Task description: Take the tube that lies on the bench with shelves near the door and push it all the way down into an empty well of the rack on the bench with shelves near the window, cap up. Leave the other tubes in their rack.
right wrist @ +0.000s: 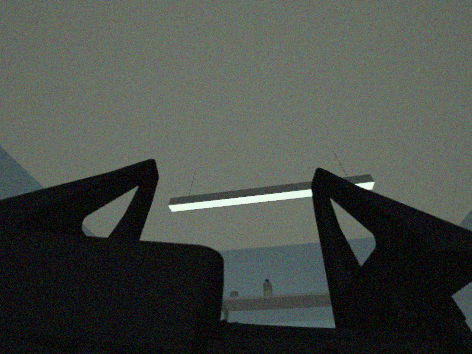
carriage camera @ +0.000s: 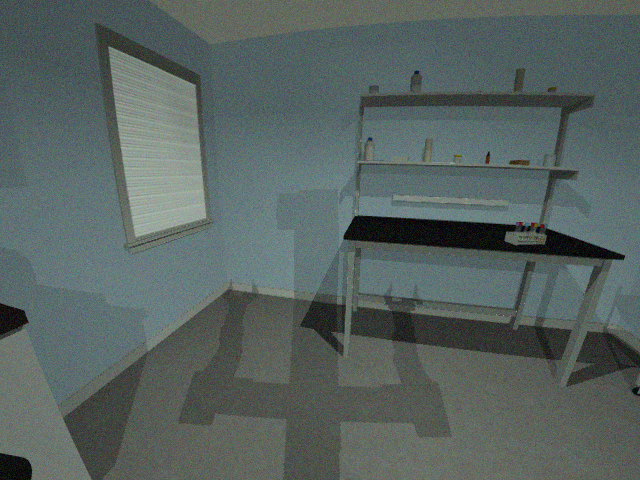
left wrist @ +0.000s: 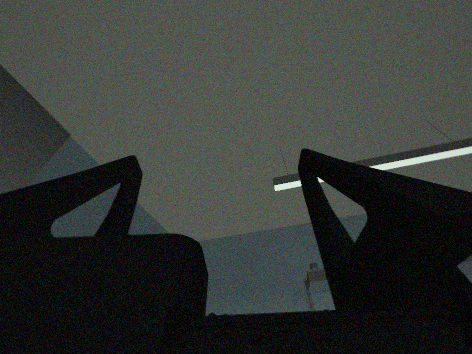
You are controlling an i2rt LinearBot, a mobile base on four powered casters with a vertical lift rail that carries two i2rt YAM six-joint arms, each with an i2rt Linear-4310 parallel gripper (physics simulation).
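Places are measured from the left arm's base along level axes (x ahead, y left, z up), in metres.
Pixels of known places: left gripper, fingertip midpoint: [left wrist: 219,161]; right gripper, fingertip midpoint: [right wrist: 234,172].
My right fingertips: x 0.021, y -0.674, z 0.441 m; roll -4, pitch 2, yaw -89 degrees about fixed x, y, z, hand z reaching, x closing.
Note:
Behind a point stands the place of what it marks.
A white rack [carriage camera: 525,238] @(x 1.286, y -1.507, z 0.067 m) holding several tubes with coloured caps stands at the right part of a black-topped bench with shelves [carriage camera: 434,232] @(x 1.504, y -1.047, z 0.039 m) in the carriage view. No loose tube can be made out in the views. My left gripper [left wrist: 219,161] @(x 0.035, y -0.002, z 0.440 m) is open and empty, pointing up toward the ceiling, away from the bench. My right gripper [right wrist: 234,172] @(x 0.021, y -0.674, z 0.441 m) is also open and empty, pointing up toward the ceiling.
Two shelves with bottles and small jars stand over the bench; the upper shelf [carriage camera: 465,99] @(x 1.790, y -1.285, z 0.934 m) also shows in the right wrist view [right wrist: 280,302] @(x 1.843, y -1.044, z 0.934 m). A window [carriage camera: 160,144] @(x 1.730, y 0.900, z 0.607 m) is on the wall at the left. A dark-topped white unit [carriage camera: 31,403] @(x 0.381, y 0.548, z -0.262 m) is at the lower left edge.

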